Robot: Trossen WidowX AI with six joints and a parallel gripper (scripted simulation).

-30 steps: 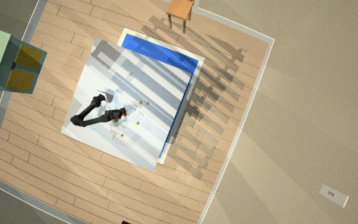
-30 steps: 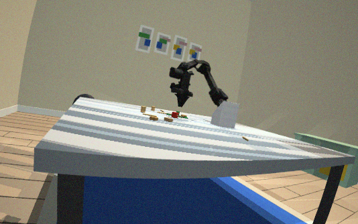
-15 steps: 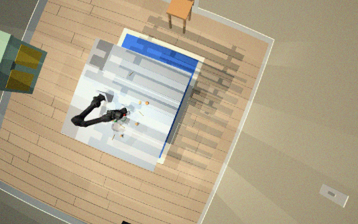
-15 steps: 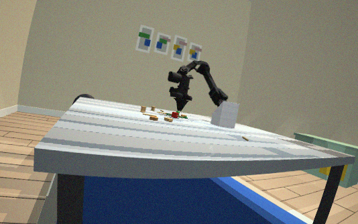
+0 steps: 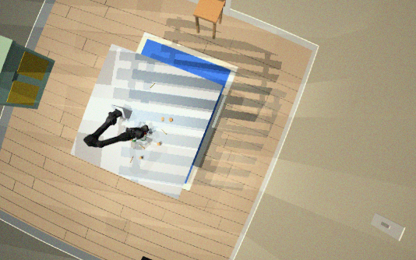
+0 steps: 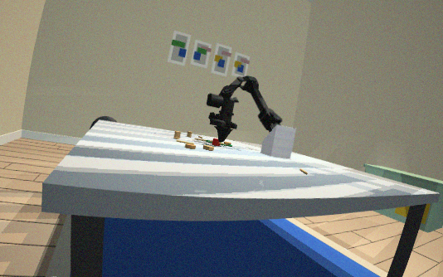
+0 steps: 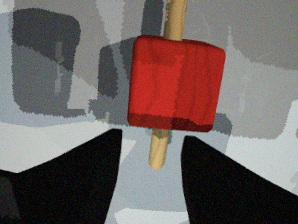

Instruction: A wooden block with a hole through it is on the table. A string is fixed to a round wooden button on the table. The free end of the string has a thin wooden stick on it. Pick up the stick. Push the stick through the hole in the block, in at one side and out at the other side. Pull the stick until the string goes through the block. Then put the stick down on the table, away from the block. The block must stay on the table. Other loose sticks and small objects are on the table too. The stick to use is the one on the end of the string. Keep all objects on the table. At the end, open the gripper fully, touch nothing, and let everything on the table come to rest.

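Right now my gripper tip is 2 cm to the left of the red block, 1 cm short of it and 1 cm above it. The rest, counted from my gripper tip: stick 48 cm to the left, 11 cm behind, 2 cm below; round wooden button 14 cm to the right, 10 cm behind, 1 cm below.
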